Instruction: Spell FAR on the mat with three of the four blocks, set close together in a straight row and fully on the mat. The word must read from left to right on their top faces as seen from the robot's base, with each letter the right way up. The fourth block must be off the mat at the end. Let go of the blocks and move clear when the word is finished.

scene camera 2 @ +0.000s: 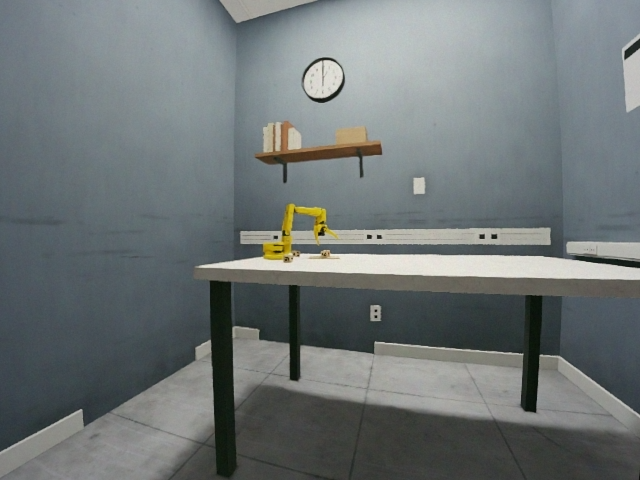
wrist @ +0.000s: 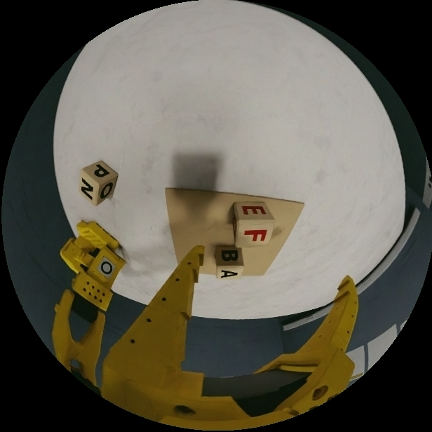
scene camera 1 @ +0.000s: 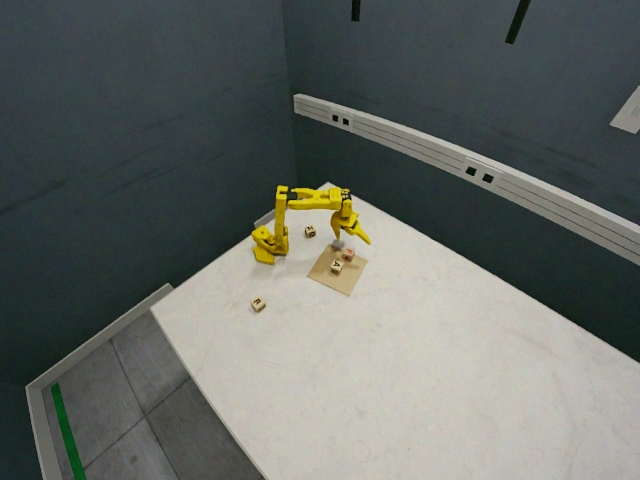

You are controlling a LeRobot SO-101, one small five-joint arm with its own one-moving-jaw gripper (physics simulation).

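The tan mat (scene camera 1: 346,284) (scene camera 2: 313,257) (wrist: 190,230) carries the block with a red F (scene camera 1: 348,254) (wrist: 253,225) and the A block (scene camera 1: 337,267) (wrist: 229,262). These two stand near each other; whether they touch is hard to tell. The R block (scene camera 1: 258,304) (scene camera 2: 287,258) lies on the table off the mat, and does not show in the wrist view. The block with N, P and O faces (scene camera 1: 310,230) (scene camera 2: 296,253) (wrist: 98,182) is off the mat, near the arm's base. My gripper (scene camera 1: 354,240) (scene camera 2: 327,240) (wrist: 274,263) is open and empty, above the F block's side of the mat.
The white table (scene camera 1: 413,335) (scene camera 2: 413,263) bears the mat, blocks and arm. The yellow arm base (scene camera 1: 271,245) (scene camera 2: 273,251) (wrist: 100,265) stands near the table edge, between the R and N blocks. Blue walls with a pale rail (scene camera 1: 413,147) stand behind the table.
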